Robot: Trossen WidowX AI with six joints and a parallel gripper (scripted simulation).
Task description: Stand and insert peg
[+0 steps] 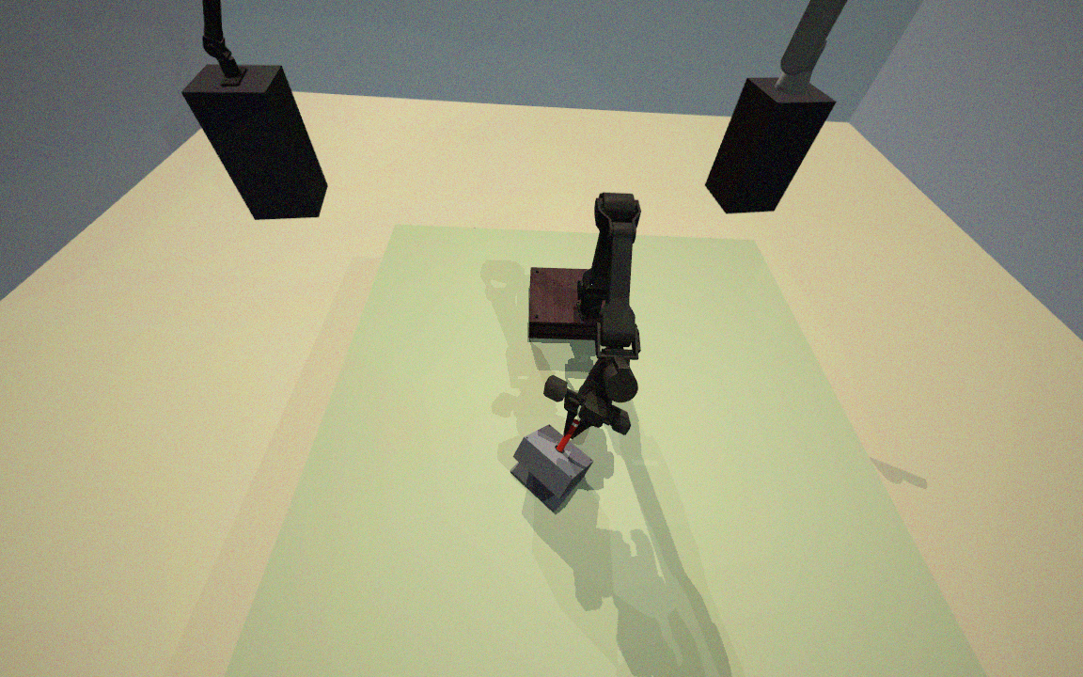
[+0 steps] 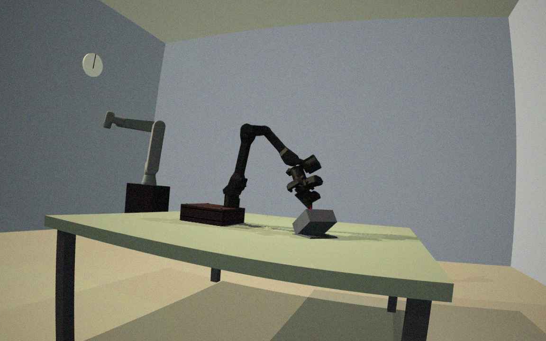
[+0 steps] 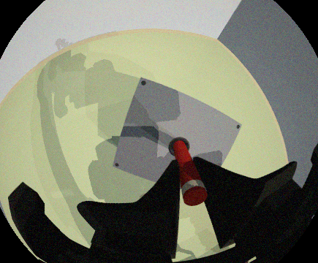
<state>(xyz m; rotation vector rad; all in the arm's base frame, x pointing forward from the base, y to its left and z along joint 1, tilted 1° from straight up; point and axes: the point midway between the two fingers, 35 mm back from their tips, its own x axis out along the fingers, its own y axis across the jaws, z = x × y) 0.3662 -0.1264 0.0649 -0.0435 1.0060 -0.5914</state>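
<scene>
Right now my gripper tip is 2 cm short of the grey sloped panel, 3 cm to the left of it and 5 cm above it. From my gripper tip the other things lie so: red peg: 1 cm behind, 1 cm to the left, 1 cm above.
</scene>
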